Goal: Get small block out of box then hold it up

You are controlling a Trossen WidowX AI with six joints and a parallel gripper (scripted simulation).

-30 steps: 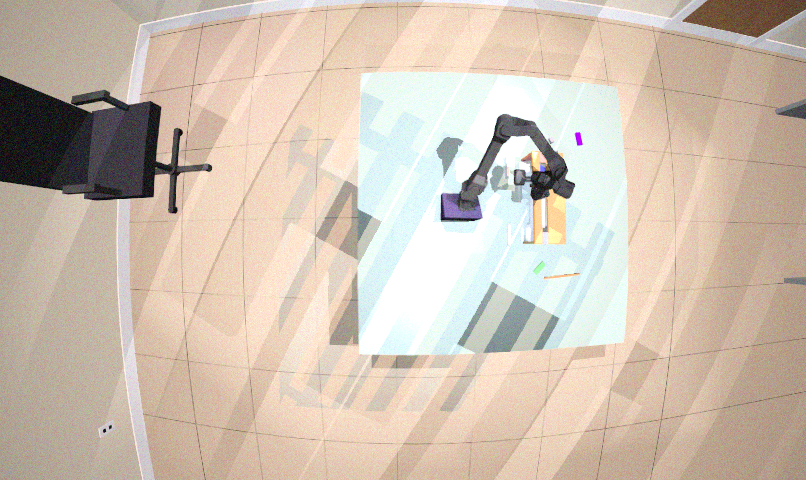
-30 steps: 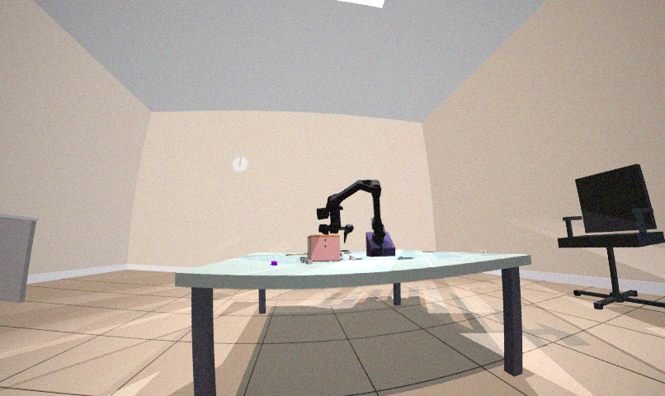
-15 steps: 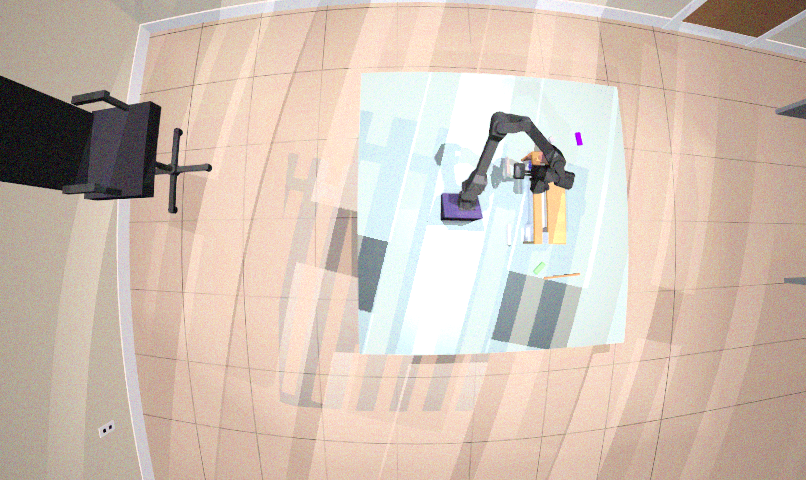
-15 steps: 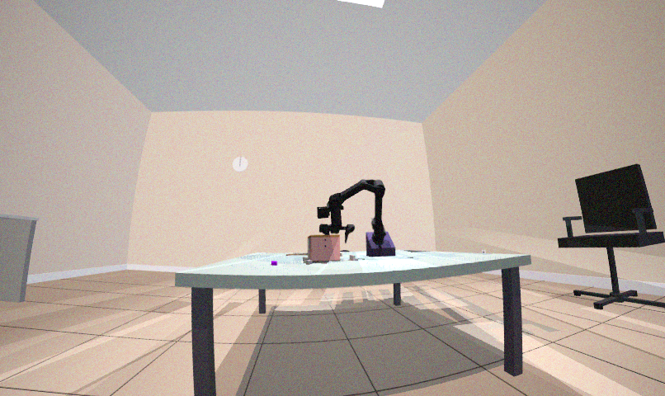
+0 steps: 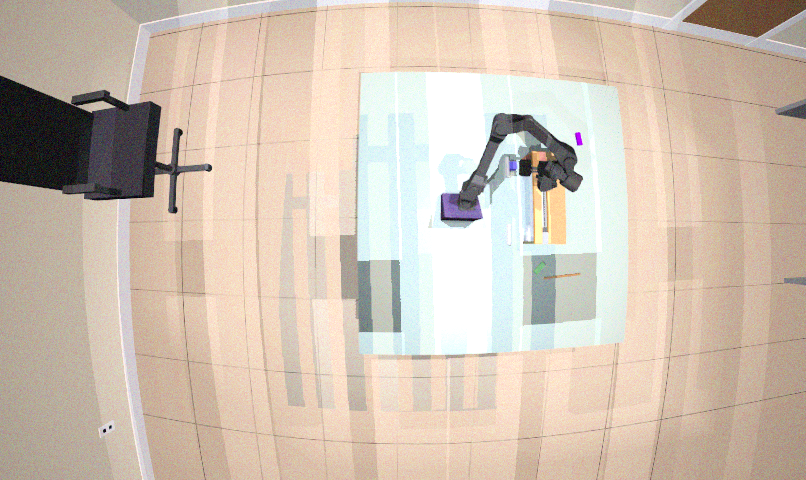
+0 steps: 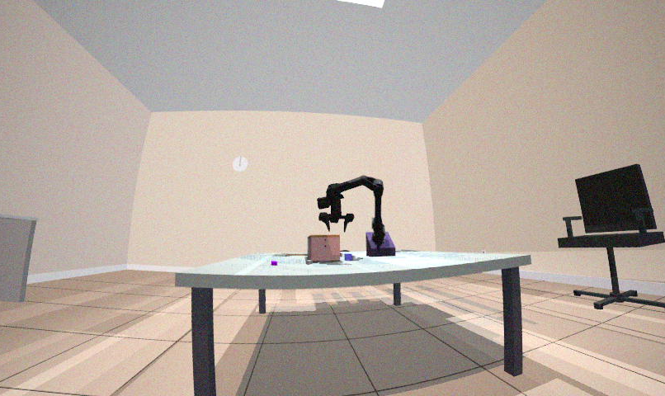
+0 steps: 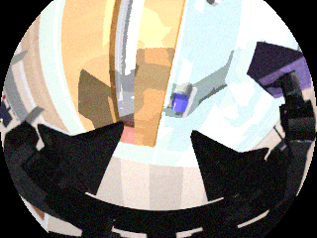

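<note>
My gripper tip is now 130 mm above the blue block, 50 mm past it and 30 mm to the right of it. From my gripper tip the other things lie so: green piece 430 mm to the right, 140 mm below, 50 mm ahead; orange box 120 mm to the right, 80 mm below, 30 mm ahead; magenta piece 310 mm ahead, 170 mm to the left, 140 mm below.
</note>
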